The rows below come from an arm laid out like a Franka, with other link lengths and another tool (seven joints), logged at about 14 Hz.
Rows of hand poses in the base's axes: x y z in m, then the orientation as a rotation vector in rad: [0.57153 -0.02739 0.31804 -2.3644 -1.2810 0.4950]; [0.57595 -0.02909 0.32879 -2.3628 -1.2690 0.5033]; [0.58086 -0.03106 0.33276 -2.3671 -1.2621 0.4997]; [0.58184 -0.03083 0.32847 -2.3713 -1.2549 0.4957]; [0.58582 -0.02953 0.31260 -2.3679 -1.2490 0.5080]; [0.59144 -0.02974 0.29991 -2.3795 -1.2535 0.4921]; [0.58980 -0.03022 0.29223 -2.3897 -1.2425 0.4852]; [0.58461 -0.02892 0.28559 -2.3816 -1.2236 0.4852]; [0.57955 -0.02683 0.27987 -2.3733 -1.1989 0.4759]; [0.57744 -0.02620 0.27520 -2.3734 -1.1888 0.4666]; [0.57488 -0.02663 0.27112 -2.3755 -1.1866 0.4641]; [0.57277 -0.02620 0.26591 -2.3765 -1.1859 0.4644]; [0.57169 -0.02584 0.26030 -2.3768 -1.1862 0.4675]
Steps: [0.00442 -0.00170 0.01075 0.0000 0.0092 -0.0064]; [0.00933 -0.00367 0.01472 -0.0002 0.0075 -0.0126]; [0.01031 -0.00344 0.01043 -0.0001 0.0057 -0.0190]; [0.01429 -0.00214 -0.00544 -0.0019 0.0159 -0.0202]; [0.01991 -0.00235 -0.01813 -0.0046 0.0004 -0.0221]; [0.01827 -0.00283 -0.02581 -0.0072 -0.0046 -0.0327]; [0.01308 -0.00153 -0.03245 0.0031 0.0055 -0.0441]; [0.00802 0.00056 -0.03817 0.0190 0.0124 -0.0611]; [0.00591 0.00119 -0.04284 0.0252 0.0106 -0.0697]; [0.00335 0.00076 -0.04692 0.0251 0.0089 -0.0720]; [0.00124 0.00119 -0.05213 0.0243 0.0088 -0.0727]; [0.00016 0.00155 -0.05774 0.0226 0.0103 -0.0720]
